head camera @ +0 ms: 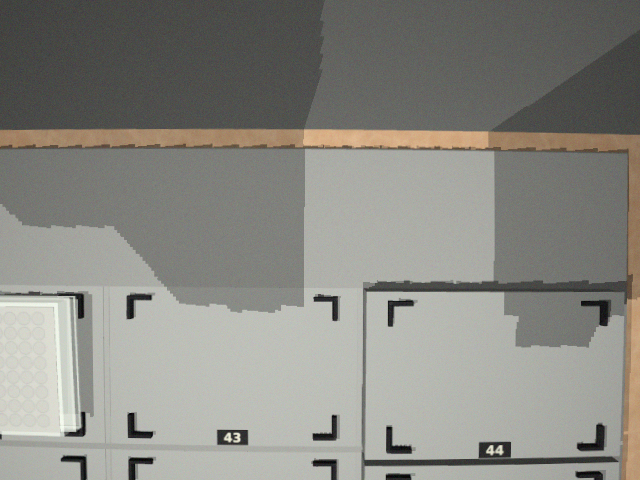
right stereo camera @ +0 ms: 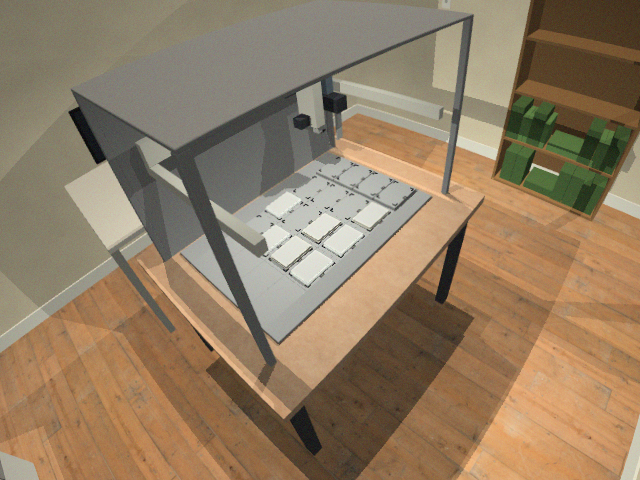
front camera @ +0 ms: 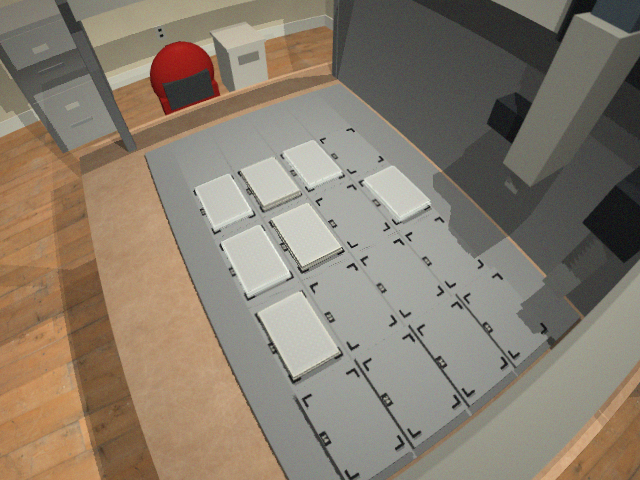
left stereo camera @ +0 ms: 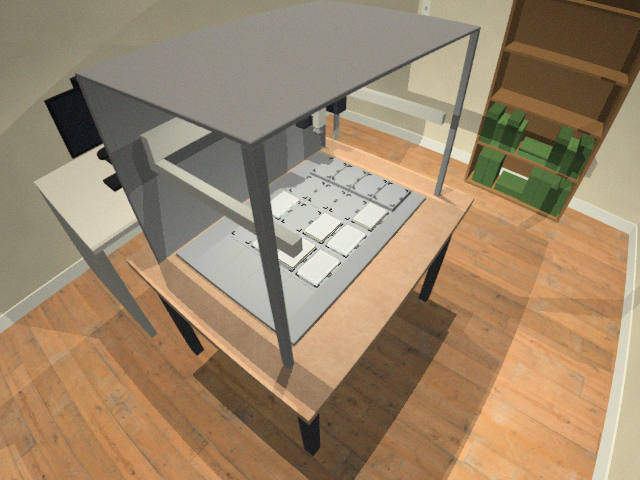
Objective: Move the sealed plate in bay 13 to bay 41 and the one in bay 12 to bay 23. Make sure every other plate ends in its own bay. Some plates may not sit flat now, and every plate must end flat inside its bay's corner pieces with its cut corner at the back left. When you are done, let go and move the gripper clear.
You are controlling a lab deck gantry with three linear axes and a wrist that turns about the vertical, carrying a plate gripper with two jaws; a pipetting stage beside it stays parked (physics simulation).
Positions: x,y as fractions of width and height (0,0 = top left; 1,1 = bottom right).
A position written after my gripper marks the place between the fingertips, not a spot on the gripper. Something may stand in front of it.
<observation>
In view: my gripper (front camera: 0.89,0.57), a cream-edged plate (front camera: 0.47,0.71), a bay 23 (front camera: 0.57,0.66), a grey hood post (left stereo camera: 0.40,0.33), a bay 13 (front camera: 0.51,0.76) and an enclosure roof (left stereo camera: 0.39,0.17).
The grey hood post also shows in the right stereo camera view (right stereo camera: 0.29,0.34). The enclosure roof shows as well in the right stereo camera view (right stereo camera: 0.28,0.20). The head camera view misses the cream-edged plate: it is out of frame.
</observation>
